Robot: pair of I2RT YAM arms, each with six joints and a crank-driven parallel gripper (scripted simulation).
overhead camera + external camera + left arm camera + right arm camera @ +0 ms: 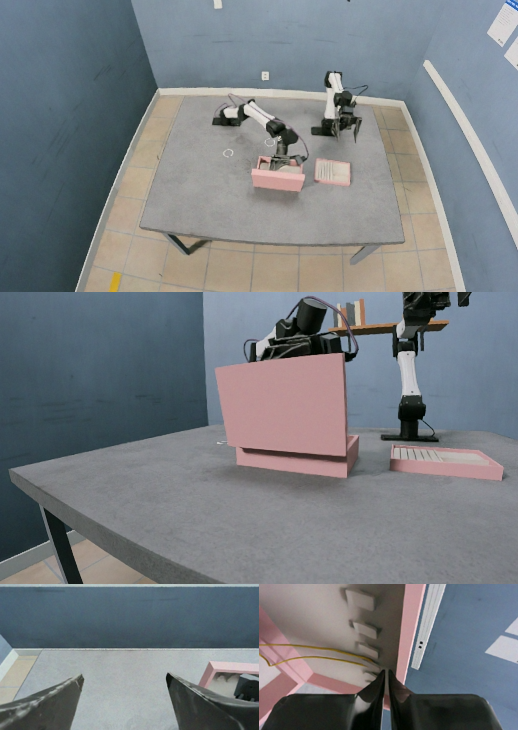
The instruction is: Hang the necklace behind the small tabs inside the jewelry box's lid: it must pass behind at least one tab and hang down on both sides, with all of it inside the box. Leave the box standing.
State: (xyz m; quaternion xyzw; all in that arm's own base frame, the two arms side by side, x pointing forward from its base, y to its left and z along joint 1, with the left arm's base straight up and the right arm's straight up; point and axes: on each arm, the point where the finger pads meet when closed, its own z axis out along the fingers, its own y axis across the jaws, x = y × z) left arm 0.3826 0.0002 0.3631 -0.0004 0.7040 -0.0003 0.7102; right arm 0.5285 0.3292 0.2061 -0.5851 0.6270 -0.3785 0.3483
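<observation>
Right now my right hand is 10 cm past the pink jewelry box, 4 cm to the right of it and 9 cm above it. The rest, counted from my right hand: pink tray: 18 cm behind, 36 cm to the left, 20 cm below.
</observation>
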